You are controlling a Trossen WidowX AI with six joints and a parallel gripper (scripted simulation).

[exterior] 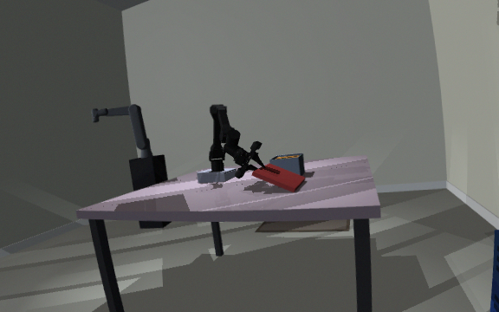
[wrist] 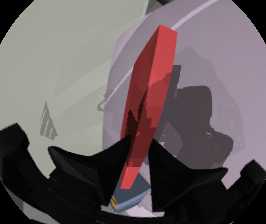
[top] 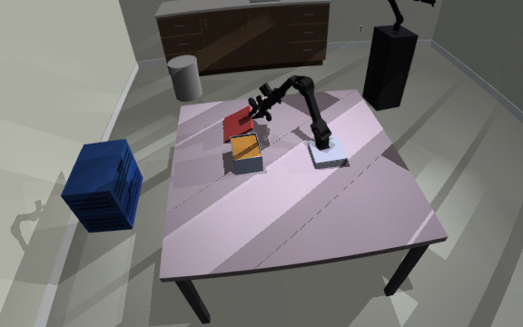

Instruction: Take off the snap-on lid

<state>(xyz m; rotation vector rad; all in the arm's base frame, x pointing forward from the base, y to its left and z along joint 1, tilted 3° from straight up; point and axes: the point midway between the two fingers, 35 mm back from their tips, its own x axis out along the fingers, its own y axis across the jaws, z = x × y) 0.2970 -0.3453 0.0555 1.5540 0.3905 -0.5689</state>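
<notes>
Right now my gripper tip is 7 cm short of the red lid, 3 cm above it and 1 cm to the left of it. The rest, counted from my gripper tip: grey storage box: 27 cm to the left, 9 cm ahead, 3 cm below.
</notes>
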